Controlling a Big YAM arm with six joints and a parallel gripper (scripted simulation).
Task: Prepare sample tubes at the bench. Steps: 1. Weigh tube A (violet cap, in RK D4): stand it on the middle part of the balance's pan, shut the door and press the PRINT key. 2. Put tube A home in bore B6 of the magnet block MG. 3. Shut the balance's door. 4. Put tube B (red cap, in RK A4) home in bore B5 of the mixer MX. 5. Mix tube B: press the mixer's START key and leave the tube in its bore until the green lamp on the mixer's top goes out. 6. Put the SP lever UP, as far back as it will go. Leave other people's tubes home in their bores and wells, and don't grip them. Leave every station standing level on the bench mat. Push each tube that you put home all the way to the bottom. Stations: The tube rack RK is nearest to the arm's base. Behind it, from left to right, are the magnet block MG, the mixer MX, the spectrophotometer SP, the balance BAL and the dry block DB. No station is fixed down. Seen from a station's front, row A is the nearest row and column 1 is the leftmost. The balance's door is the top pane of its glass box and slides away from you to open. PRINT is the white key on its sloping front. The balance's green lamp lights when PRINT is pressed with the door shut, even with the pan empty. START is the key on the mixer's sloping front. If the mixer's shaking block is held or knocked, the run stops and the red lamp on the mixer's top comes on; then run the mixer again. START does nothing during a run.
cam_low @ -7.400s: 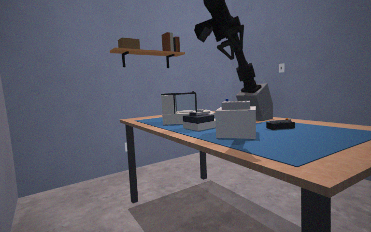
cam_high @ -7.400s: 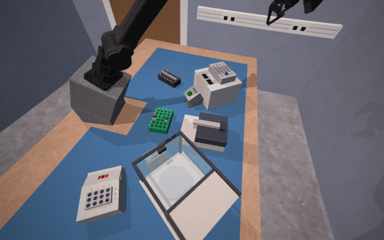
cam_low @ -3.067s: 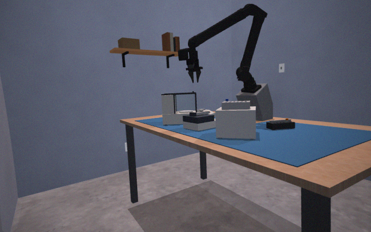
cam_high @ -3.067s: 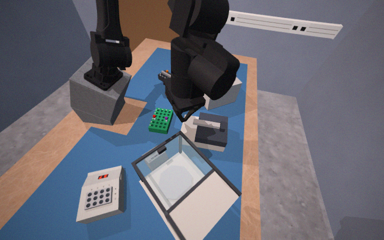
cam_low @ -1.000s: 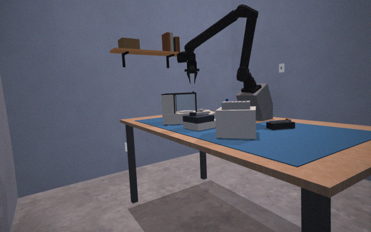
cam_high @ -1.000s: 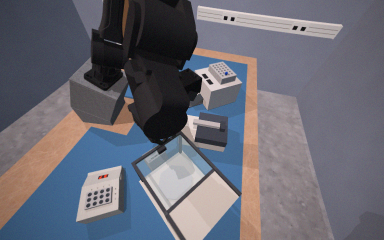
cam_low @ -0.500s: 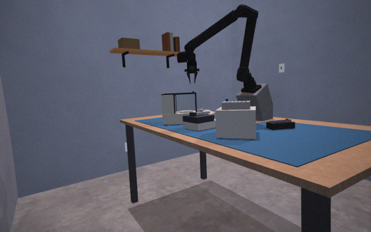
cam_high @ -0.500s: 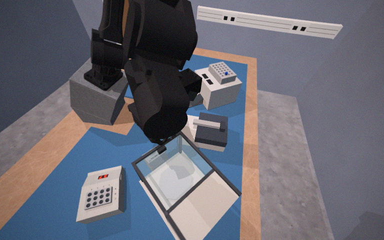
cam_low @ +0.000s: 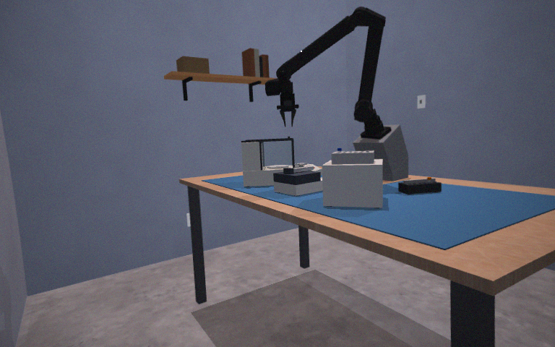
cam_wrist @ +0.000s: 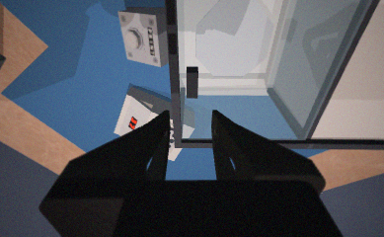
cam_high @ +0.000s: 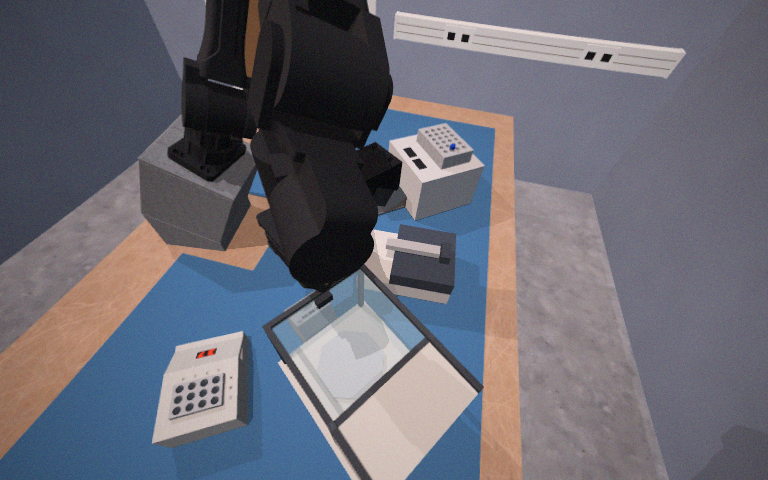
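The balance door lies 3 cm ahead of my hand, 1 cm to the right of it and 6 cm below it. Also, from my hand: dry block DB: 17 cm behind, 12 cm to the right, 24 cm below; SP lever: 9 cm ahead, 23 cm to the left, 18 cm below; white print key: 8 cm behind, 5 cm to the left, 21 cm below.
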